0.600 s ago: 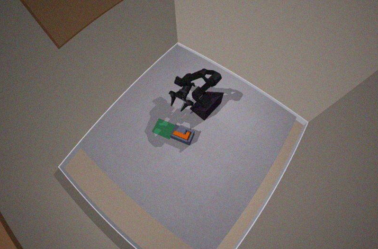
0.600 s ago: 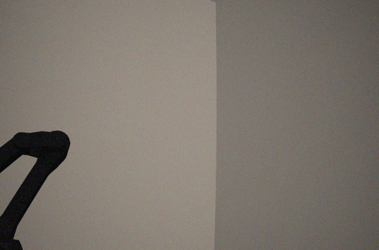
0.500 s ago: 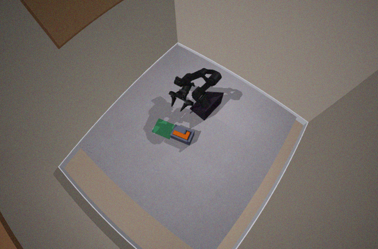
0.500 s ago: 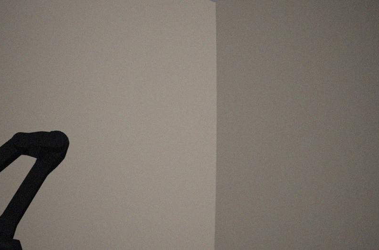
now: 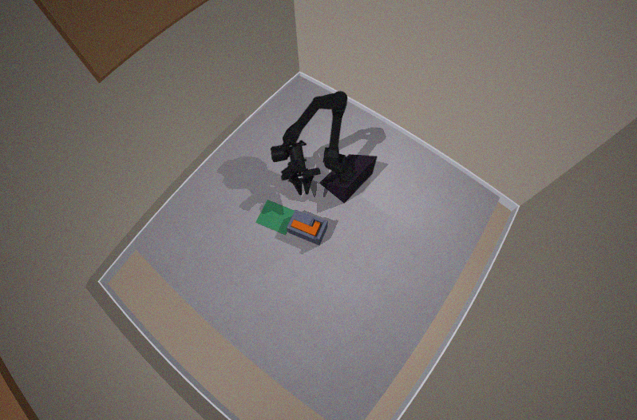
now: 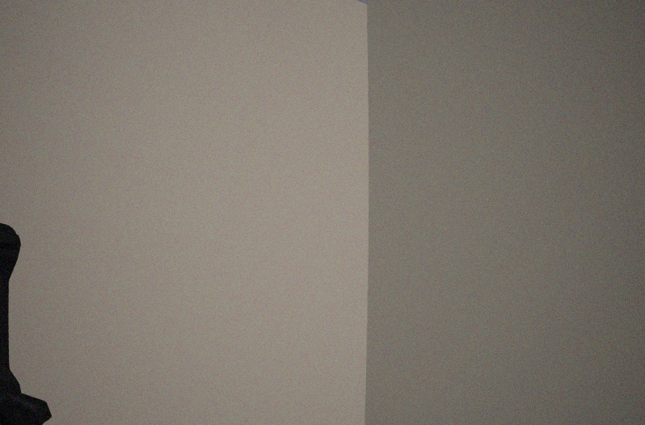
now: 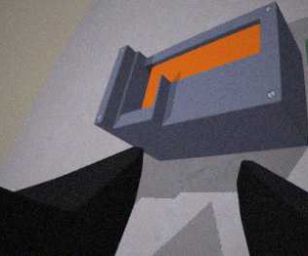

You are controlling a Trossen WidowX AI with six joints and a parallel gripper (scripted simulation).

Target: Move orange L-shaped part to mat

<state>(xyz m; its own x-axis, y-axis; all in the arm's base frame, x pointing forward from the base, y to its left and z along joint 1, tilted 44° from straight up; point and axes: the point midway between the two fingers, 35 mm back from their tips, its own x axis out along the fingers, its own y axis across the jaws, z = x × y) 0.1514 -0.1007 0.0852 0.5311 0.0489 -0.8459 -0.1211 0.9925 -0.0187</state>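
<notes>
My gripper tip is 8 cm to the right of the orange L-shaped part, 8 cm short of it and 7 cm above it.
</notes>
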